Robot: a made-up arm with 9 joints. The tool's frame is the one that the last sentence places.
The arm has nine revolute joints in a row. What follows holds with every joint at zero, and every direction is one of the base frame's. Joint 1 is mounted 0.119 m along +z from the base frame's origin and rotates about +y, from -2.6 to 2.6 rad. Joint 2 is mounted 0.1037 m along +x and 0.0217 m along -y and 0.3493 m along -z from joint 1 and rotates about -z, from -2.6 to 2.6 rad. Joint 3 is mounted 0.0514 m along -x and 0.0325 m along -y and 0.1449 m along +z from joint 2 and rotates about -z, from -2.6 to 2.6 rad. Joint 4 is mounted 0.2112 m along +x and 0.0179 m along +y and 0.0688 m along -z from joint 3 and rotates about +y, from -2.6 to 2.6 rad. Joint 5 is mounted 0.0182 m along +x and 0.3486 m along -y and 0.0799 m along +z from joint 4 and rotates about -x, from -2.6 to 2.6 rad. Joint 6 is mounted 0.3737 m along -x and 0.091 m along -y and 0.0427 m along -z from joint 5 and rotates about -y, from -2.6 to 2.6 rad. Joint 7 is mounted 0.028 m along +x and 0.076 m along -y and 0.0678 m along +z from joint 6 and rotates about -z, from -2.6 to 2.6 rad. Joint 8 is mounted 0.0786 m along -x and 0.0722 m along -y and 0.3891 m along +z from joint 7 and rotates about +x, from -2.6 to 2.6 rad. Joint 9 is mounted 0.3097 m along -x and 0.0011 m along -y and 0.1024 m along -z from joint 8 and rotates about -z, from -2.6 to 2.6 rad. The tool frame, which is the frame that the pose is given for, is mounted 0.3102 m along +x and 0.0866 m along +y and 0.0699 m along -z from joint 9; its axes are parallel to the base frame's.
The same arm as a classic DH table. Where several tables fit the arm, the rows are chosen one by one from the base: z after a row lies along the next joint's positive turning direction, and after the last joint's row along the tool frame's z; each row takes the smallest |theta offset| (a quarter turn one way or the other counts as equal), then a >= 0, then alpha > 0; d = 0 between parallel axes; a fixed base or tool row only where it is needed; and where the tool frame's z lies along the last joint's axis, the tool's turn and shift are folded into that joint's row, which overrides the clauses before.
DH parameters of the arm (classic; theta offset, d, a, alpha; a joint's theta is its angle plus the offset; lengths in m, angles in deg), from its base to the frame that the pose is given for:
base (fixed): 0 0.119 0 -90
joint 1: 0 -0.0217 0.1037 -90
joint 2: -32.3 0 -0.0608 0
joint 3: 32.3 0.2732 0.2112 90
joint 4: -90 -0.3307 0.0799 90
joint 5: 0 0.3555 -0.0427 90
joint 6: -90 0.167 0.028 90
joint 7: 90 -0.4569 0.0722 90
joint 8: 0 -0.3883 0.0011 -90
joint 9: 74.4 0 -0.3221 180
tool (fixed): 164.4 -0.1723 0 0
Joint limits (deg, base to tool): -148.97..148.97 -148.97..148.97 -148.97..148.97 -148.97..148.97 -148.97..148.97 -148.97..148.97 -148.97..148.97 -148.97..148.97 -148.97..148.97

